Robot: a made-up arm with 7 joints. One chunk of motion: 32 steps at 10 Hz.
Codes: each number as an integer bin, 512 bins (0 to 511) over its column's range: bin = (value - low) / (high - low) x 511, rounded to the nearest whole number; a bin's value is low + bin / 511 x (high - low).
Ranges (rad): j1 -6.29..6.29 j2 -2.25..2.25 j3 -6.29..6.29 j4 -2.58..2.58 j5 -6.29..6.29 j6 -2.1..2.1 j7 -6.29..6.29
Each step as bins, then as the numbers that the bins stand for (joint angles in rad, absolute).
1 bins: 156 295 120 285 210 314 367
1 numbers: -2.4495 0.3478 -3.3358 0.2979 -1.1201 0.4808 2.7450
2 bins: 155 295 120 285 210 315 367
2 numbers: -2.4741 0.3478 -3.3358 0.2979 -1.1201 0.4890 2.7450
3 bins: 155 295 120 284 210 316 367
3 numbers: -2.4741 0.3478 -3.3358 0.2878 -1.1201 0.4973 2.7450
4 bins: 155 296 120 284 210 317 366
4 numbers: -2.4741 0.3567 -3.3358 0.2878 -1.1201 0.5055 2.7203
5 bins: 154 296 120 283 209 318 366
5 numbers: -2.4988 0.3567 -3.3358 0.2777 -1.1448 0.5137 2.7203
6 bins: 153 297 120 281 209 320 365
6 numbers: -2.5234 0.3655 -3.3358 0.2575 -1.1448 0.5301 2.6957
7 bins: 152 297 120 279 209 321 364
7 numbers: -2.5480 0.3655 -3.3358 0.2373 -1.1448 0.5384 2.6711
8 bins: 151 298 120 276 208 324 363
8 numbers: -2.5726 0.3743 -3.3358 0.2070 -1.1694 0.5630 2.6465
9 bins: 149 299 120 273 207 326 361
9 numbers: -2.6219 0.3831 -3.3358 0.1767 -1.1940 0.5795 2.5972
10 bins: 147 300 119 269 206 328 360
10 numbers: -2.6711 0.3919 -3.3604 0.1363 -1.2186 0.5959 2.5726
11 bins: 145 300 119 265 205 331 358
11 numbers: -2.7203 0.3919 -3.3604 0.0959 -1.2432 0.6205 2.5234
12 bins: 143 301 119 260 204 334 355
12 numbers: -2.7696 0.4007 -3.3604 0.0454 -1.2678 0.6452 2.4495
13 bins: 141 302 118 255 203 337 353
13 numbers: -2.8188 0.4095 -3.3850 -0.0050 -1.2925 0.6699 2.4003
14 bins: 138 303 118 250 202 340 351
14 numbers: -2.8927 0.4183 -3.3850 -0.0555 -1.3171 0.6945 2.3511
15 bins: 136 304 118 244 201 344 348
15 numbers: -2.9419 0.4271 -3.3850 -0.1161 -1.3417 0.7274 2.2772
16 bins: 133 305 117 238 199 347 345
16 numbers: -3.0158 0.4359 -3.4096 -0.1767 -1.3909 0.7521 2.2033
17 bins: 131 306 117 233 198 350 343
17 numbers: -3.0650 0.4447 -3.4096 -0.2272 -1.4156 0.7767 2.1541
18 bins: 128 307 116 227 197 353 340
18 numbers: -3.1388 0.4535 -3.4343 -0.2878 -1.4402 0.8014 2.0803
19 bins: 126 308 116 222 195 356 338
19 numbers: -3.1881 0.4623 -3.4343 -0.3383 -1.4894 0.8260 2.0310
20 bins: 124 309 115 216 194 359 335
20 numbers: -3.2373 0.4711 -3.4589 -0.3989 -1.5140 0.8507 1.9572
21 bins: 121 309 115 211 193 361 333
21 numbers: -3.3112 0.4711 -3.4589 -0.4494 -1.5386 0.8671 1.9079
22 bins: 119 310 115 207 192 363 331
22 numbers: -3.3604 0.4799 -3.4589 -0.4897 -1.5633 0.8836 1.8587
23 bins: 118 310 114 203 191 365 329
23 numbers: -3.3850 0.4799 -3.4835 -0.5301 -1.5879 0.9000 1.8095
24 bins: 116 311 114 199 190 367 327
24 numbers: -3.4343 0.4887 -3.4835 -0.5705 -1.6125 0.9164 1.7602
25 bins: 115 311 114 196 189 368 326
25 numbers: -3.4589 0.4887 -3.4835 -0.6008 -1.6371 0.9247 1.7356
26 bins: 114 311 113 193 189 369 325
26 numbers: -3.4835 0.4887 -3.5081 -0.6311 -1.6371 0.9329 1.7110
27 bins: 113 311 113 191 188 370 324
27 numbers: -3.5081 0.4887 -3.5081 -0.6513 -1.6617 0.9411 1.6864
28 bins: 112 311 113 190 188 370 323
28 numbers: -3.5327 0.4887 -3.5081 -0.6614 -1.6617 0.9411 1.6617
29 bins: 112 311 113 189 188 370 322
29 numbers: -3.5327 0.4887 -3.5081 -0.6715 -1.6617 0.9411 1.6371
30 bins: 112 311 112 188 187 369 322
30 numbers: -3.5327 0.4887 -3.5327 -0.6816 -1.6864 0.9329 1.6371
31 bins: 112 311 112 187 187 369 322
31 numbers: -3.5327 0.4887 -3.5327 -0.6917 -1.6864 0.9329 1.6371
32 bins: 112 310 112 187 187 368 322
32 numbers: -3.5327 0.4799 -3.5327 -0.6917 -1.6864 0.9247 1.6371
